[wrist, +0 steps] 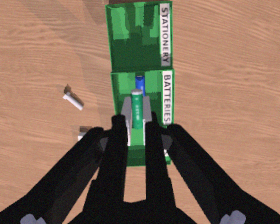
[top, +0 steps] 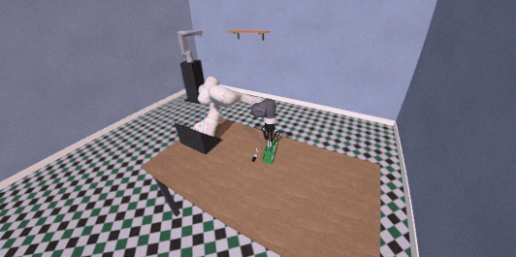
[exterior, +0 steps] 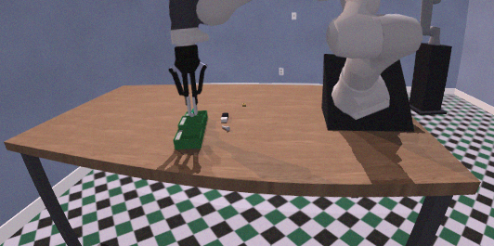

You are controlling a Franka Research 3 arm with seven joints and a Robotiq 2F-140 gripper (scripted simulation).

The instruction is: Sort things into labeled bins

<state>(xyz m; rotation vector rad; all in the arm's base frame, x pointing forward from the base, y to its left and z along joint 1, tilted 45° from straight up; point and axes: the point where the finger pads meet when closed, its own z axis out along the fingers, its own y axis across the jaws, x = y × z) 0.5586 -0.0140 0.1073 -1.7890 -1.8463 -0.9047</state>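
My hand is 80 mm above the joined green bins and 10 mm short of it. Round my hand: grey piece (110 mm behind, 90 mm below, 20 mm to the right); then green cylinder (30 mm below); then blue cylinder (90 mm below).
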